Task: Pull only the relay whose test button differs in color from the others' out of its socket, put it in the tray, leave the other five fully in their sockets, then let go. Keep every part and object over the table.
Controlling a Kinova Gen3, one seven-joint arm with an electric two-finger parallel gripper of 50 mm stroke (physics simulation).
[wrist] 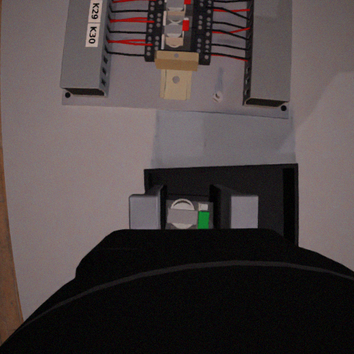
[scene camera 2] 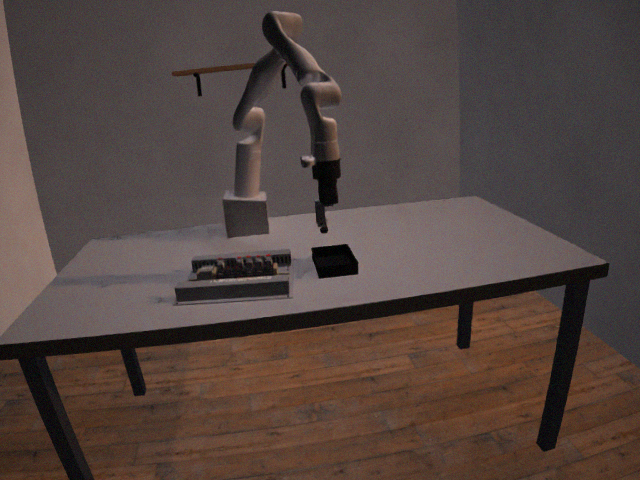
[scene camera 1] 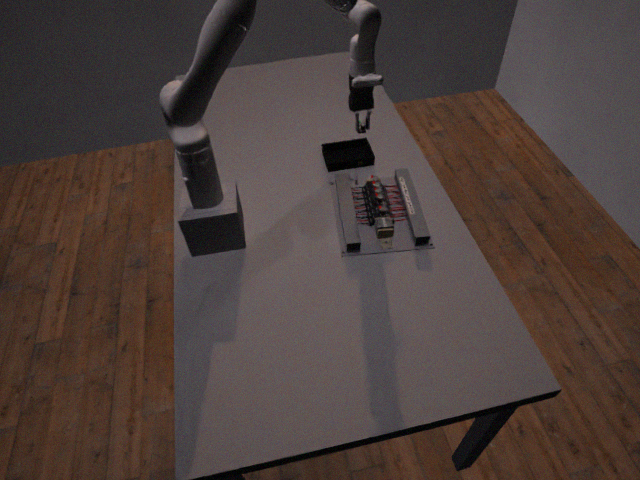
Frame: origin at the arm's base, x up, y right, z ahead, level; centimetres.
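Seen in the pictures: gripper, fingertip midpoint: (scene camera 2: 321, 224) (scene camera 1: 362, 128); arm's base at its link origin: (scene camera 2: 246, 195) (scene camera 1: 207, 199).
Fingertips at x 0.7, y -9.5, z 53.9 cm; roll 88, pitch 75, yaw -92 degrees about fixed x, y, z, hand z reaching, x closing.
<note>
Offsets run from my fingertips to a thing's top centre.
My gripper (scene camera 1: 362, 124) (scene camera 2: 322, 226) (wrist: 187, 201) is shut on the relay with the green test button (wrist: 182, 217) and holds it in the air, well above the table. The black open tray @(dx -10.7, dy -4.3, dz -3.0 cm) (scene camera 1: 349, 165) (scene camera 2: 337, 270) (wrist: 290, 200) stands below; in the wrist view it shows behind and around the held relay. The relay's lower part is hidden in the wrist view. The relays with red test buttons @(dx -7.3, dy +20.3, dz -5.1 cm) (scene camera 1: 376, 192) (scene camera 2: 248, 259) (wrist: 175, 26) stand in the socket row on the panel; how deep they sit is too small to tell.
The panel @(dx -13.2, dy +23.9, dz -6.3 cm) (scene camera 1: 372, 250) (wrist: 135, 100) lies beside the tray, with grey wire ducts @(dx -9.9, dy +20.7, dz -15.7 cm) (scene camera 1: 346, 217) (wrist: 270, 60) along both sides and red and black wires between. A beige end clamp (wrist: 176, 61) closes the row. The arm's base block (scene camera 1: 212, 229) (scene camera 2: 246, 217) stands on the table.
</note>
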